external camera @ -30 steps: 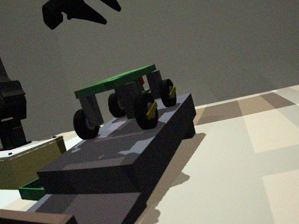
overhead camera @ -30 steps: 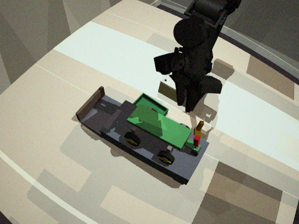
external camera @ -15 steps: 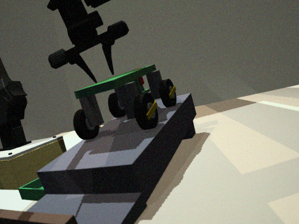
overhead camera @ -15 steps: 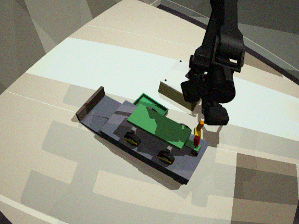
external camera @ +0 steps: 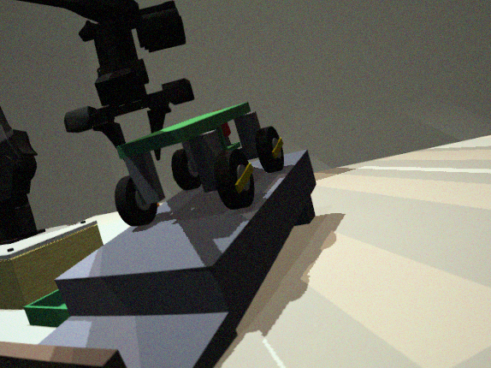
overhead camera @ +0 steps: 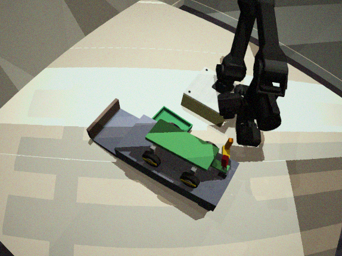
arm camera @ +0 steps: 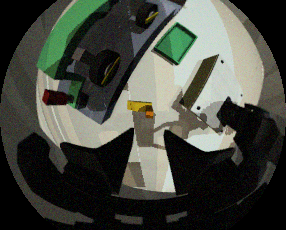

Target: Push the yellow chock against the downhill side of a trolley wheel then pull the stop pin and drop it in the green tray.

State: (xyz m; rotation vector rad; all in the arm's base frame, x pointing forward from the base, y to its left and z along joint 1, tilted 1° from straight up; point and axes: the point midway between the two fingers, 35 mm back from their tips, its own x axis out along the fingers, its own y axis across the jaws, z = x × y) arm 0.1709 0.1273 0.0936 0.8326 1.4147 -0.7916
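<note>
Now: the yellow chock 20 mm ahead of my gripper tip, 10 mm to the left of it and 100 mm below it. Also, from my gripper tip: trolley 150 mm ahead, 90 mm to the right, 10 mm below; red-headed stop pin 130 mm ahead, 20 mm to the left, 10 mm above; ramp 160 mm ahead, 100 mm to the right, 80 mm below.
</note>
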